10 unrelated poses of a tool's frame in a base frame.
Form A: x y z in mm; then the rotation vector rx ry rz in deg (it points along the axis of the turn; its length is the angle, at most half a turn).
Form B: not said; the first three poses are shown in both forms.
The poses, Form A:
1: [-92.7, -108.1, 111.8, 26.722, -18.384, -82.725]
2: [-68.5, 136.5, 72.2, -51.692, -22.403, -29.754]
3: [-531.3, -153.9, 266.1, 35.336, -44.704, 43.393]
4: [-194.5, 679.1, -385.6, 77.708, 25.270, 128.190]
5: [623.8, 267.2, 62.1, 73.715, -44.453, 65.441]
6: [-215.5, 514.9, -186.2, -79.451, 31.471, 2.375]
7: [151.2, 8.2, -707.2, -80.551, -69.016, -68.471]
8: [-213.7, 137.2, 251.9, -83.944, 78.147, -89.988]
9: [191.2, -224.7, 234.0, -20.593, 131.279, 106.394]
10: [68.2, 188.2, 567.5, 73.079, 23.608, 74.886]
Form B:
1: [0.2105, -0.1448, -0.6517, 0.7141, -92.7, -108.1, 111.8]
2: [-0.4282, -0.1856, -0.2465, 0.8494, -68.5, 136.5, 72.2]
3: [0.2887, -0.3652, 0.3545, 0.8109, -531.3, -153.9, 266.1]
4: [0.4960, 0.1613, 0.8182, 0.2418, -194.5, 679.1, -385.6]
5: [0.5520, -0.3329, 0.4900, 0.5869, 623.8, 267.2, 62.1]
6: [-0.6308, 0.2499, 0.0189, 0.7344, -215.5, 514.9, -186.2]
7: [-0.5691, -0.4876, -0.4838, 0.4520, 151.2, 8.2, -707.2]
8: [-0.5503, 0.5123, -0.5900, 0.2942, -213.7, 137.2, 251.9]
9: [-0.1205, 0.7684, 0.6227, 0.0852, 191.2, -224.7, 234.0]
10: [0.5486, 0.1772, 0.5622, 0.5930, 68.2, 188.2, 567.5]
